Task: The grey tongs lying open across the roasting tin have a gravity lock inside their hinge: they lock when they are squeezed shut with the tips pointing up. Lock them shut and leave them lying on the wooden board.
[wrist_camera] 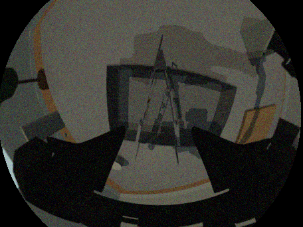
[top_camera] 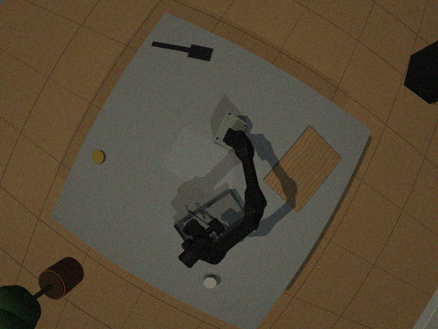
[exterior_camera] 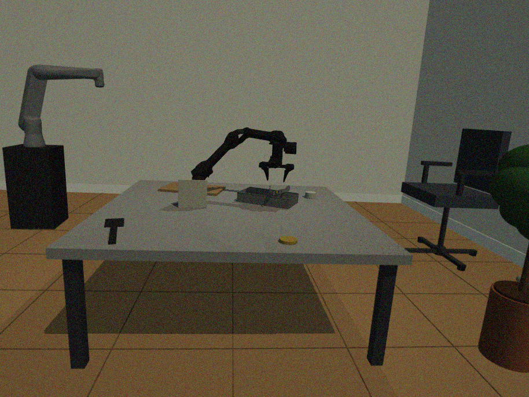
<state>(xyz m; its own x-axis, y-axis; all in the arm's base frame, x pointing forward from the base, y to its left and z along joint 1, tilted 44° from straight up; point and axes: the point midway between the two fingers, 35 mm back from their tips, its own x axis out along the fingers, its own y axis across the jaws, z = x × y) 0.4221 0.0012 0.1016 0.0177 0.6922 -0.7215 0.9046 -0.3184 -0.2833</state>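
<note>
Now: the roasting tin 10 cm below my gripper tip, 3 cm behind it and 2 cm to the left of it. From my gripper tip the other things lie so: wooden board 45 cm behind, 32 cm to the left, 12 cm below; then yellow disc 63 cm to the right, 11 cm below, 7 cm behind; then white disc 25 cm ahead, 15 cm to the left, 11 cm below.
</note>
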